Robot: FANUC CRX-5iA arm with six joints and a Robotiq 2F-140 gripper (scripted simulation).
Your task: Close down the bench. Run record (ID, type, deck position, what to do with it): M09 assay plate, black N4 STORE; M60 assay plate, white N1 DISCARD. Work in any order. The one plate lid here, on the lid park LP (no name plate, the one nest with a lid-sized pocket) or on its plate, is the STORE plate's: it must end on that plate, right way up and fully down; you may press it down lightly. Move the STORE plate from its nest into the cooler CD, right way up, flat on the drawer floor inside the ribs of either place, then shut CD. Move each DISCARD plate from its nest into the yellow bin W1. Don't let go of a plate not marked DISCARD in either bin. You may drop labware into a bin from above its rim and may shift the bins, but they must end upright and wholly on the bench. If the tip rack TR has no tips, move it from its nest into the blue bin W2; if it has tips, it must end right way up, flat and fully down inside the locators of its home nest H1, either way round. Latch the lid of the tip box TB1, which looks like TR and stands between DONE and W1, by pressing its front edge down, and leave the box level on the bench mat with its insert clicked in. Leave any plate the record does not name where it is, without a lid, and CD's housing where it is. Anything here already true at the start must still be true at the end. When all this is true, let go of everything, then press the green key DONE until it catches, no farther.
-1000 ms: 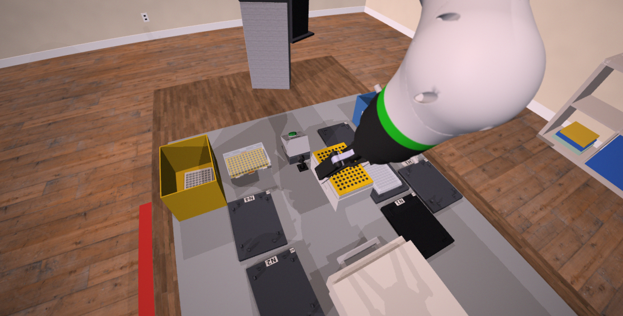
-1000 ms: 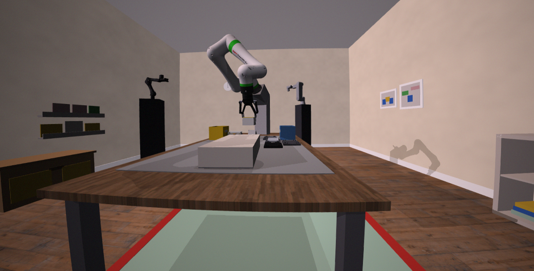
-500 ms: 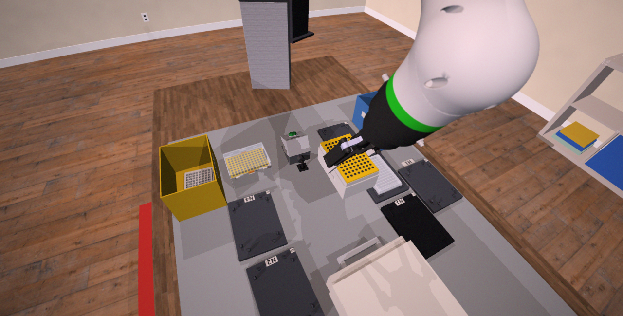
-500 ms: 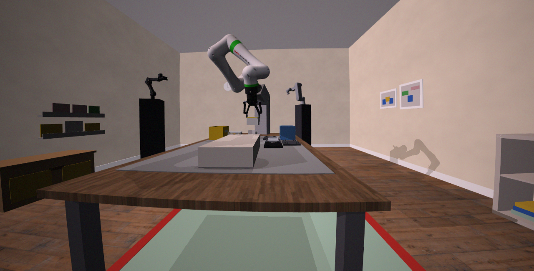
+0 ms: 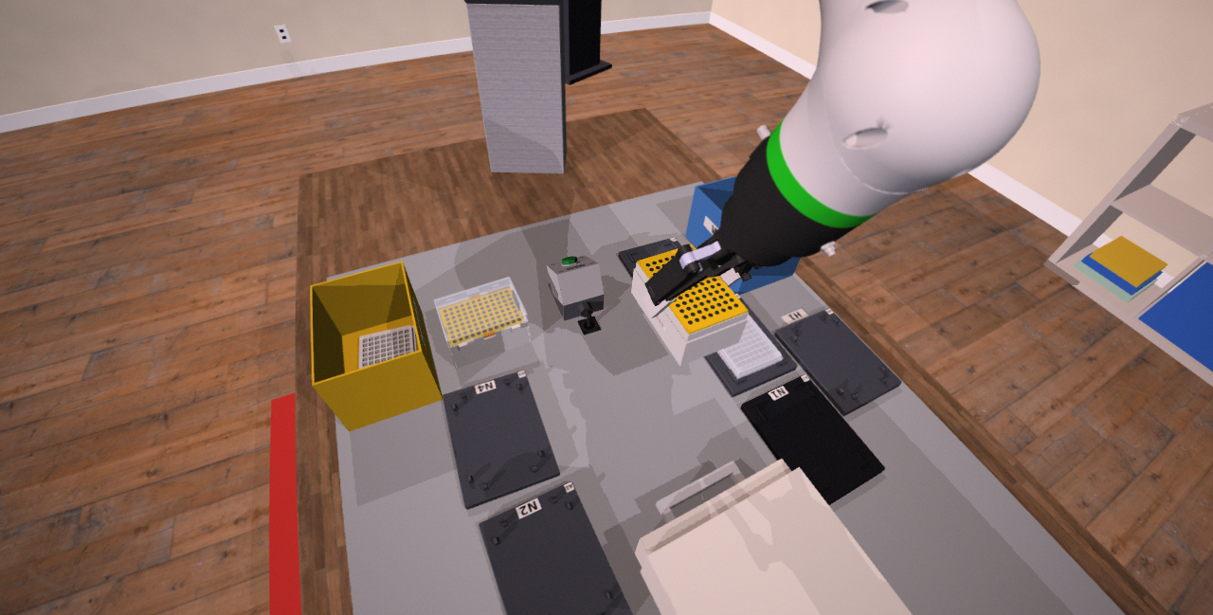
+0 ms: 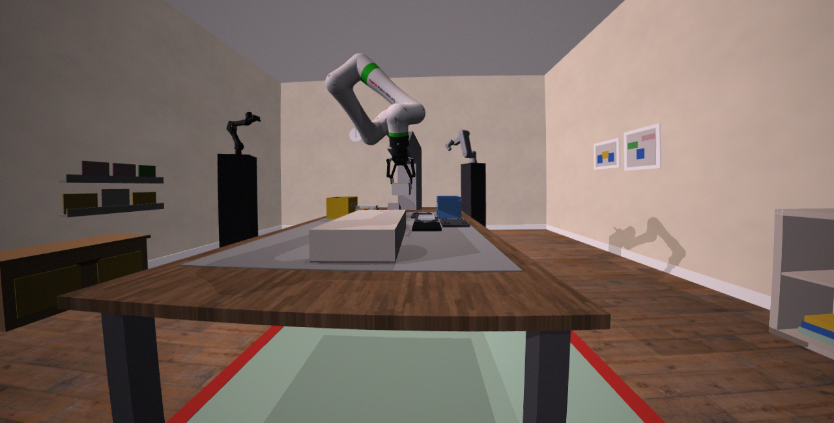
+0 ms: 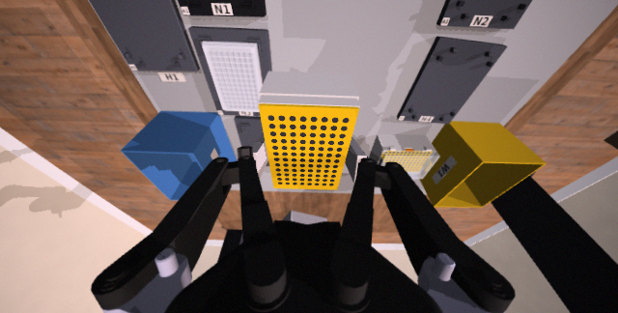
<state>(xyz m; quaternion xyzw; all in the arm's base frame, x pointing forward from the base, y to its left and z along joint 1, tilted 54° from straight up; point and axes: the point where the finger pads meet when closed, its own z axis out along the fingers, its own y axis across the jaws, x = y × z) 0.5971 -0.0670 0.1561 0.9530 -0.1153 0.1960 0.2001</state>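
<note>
The green key DONE lies 230 mm behind my hand, 30 mm to the left of it and 120 mm below it. Also, from my hand: black nest N1: 210 mm ahead, 50 mm to the left, 190 mm below; then yellow tip rack TR: 10 mm behind, 10 mm below; then lid park: 120 mm behind, 170 mm to the left, 190 mm below.
</note>
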